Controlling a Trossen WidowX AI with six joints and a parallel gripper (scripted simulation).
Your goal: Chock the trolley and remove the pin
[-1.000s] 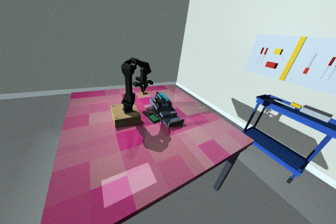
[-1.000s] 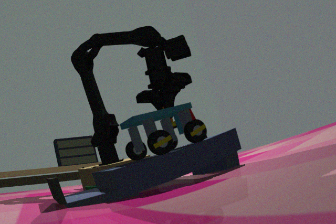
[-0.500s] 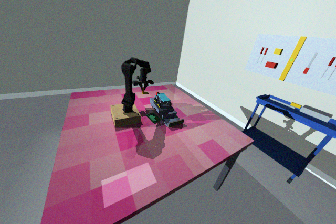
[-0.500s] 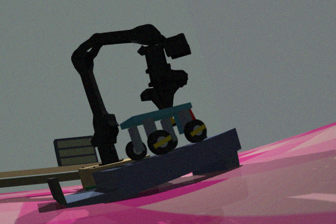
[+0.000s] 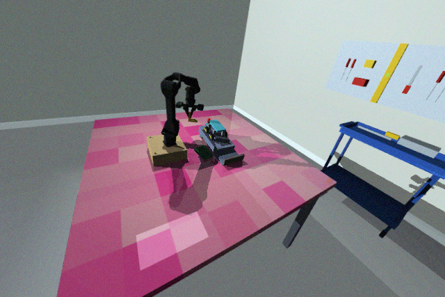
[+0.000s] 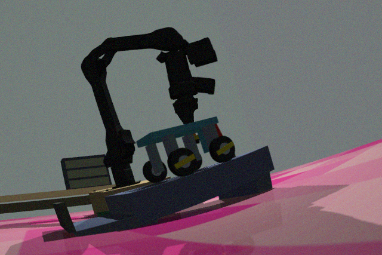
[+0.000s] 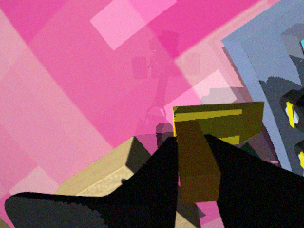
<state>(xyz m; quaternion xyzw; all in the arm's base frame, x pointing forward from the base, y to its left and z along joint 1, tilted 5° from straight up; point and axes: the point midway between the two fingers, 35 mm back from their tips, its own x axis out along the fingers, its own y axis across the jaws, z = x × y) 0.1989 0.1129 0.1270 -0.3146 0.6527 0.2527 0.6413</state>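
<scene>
My gripper tip is 2 cm short of the yellow chock, 1 cm to the left of it and 1 cm above it. Also, from my gripper tip: trolley: 15 cm to the right, 13 cm ahead, 6 cm below; red-headed stop pin: 13 cm ahead, 5 cm to the right, 5 cm below; ramp: 16 cm to the right, 13 cm below, 13 cm ahead.
</scene>
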